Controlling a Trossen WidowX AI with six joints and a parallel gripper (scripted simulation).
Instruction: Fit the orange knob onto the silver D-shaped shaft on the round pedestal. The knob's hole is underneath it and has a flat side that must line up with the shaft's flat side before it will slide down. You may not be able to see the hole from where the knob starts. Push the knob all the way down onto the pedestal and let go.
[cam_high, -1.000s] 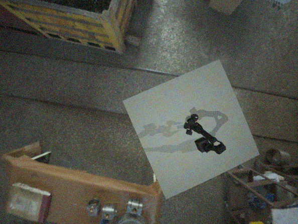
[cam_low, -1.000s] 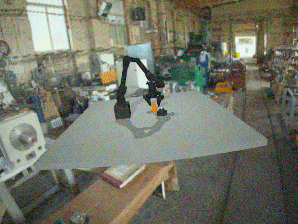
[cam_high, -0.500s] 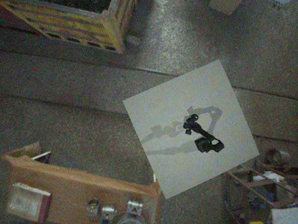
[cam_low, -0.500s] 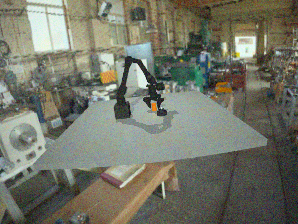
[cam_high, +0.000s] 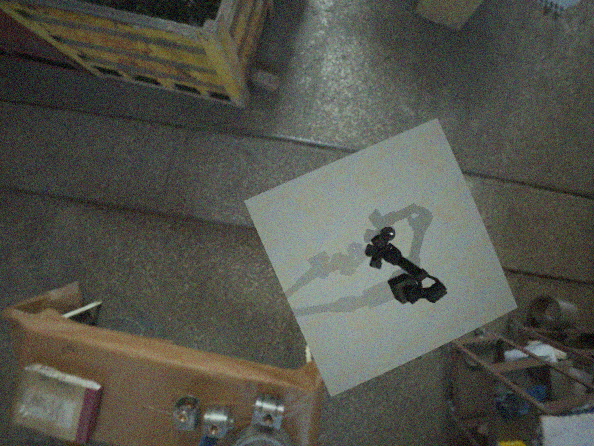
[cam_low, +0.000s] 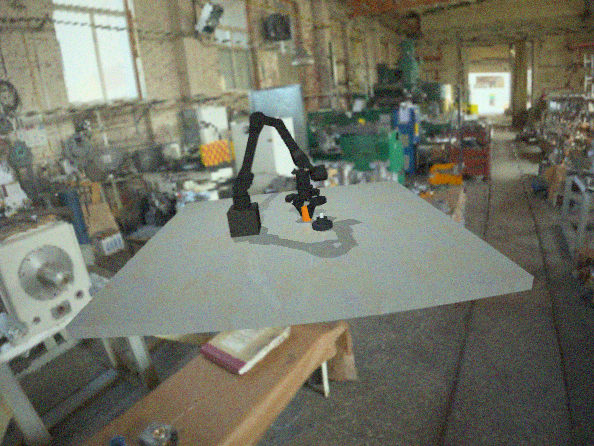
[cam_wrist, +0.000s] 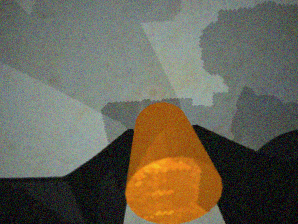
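My gripper tip is now 11 cm to the left of the round pedestal, 7 cm short of it and 2 cm below it. Round my gripper tip: orange knob 3 cm above.
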